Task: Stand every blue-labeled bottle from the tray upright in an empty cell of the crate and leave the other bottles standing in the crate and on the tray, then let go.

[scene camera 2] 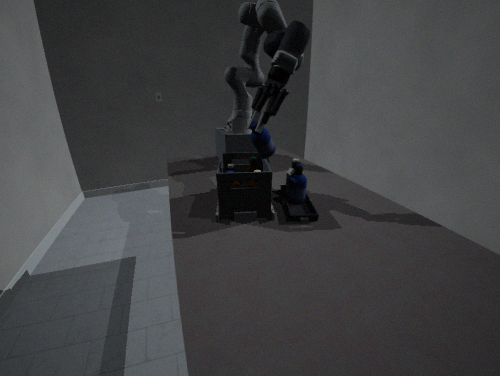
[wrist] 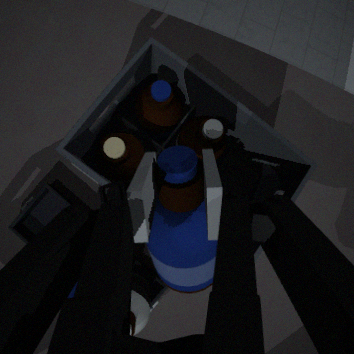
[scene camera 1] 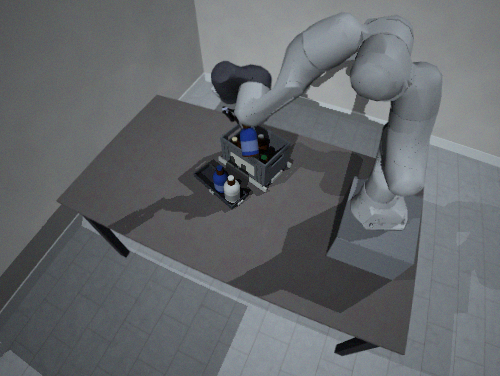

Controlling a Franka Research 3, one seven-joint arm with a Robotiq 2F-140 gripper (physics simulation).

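My gripper (scene camera 2: 258,123) (wrist: 179,169) is shut on the neck of a blue-labeled bottle (scene camera 1: 249,142) (scene camera 2: 263,141) (wrist: 182,240). The bottle is tilted, its base leaning toward the tray side, above the crate (scene camera 1: 278,168) (scene camera 2: 245,202) (wrist: 106,93). In the crate stand brown bottles with a blue cap (wrist: 161,91), a grey-white cap (wrist: 213,128) and a cream cap (wrist: 114,148); a green cap (scene camera 1: 264,157) (scene camera 2: 253,160) also shows. On the tray (scene camera 1: 206,175) (scene camera 2: 301,218) stand a blue-labeled bottle (scene camera 1: 220,182) (scene camera 2: 296,189) and a white bottle (scene camera 1: 231,191). The held bottle and fingers hide part of the crate in the wrist view.
The tray lies close alongside the crate on the brown table (scene camera 1: 135,145) (scene camera 2: 310,290). The crate's walls rise around the bottles. The robot's base block (scene camera 1: 372,250) stands at the other end of the table.
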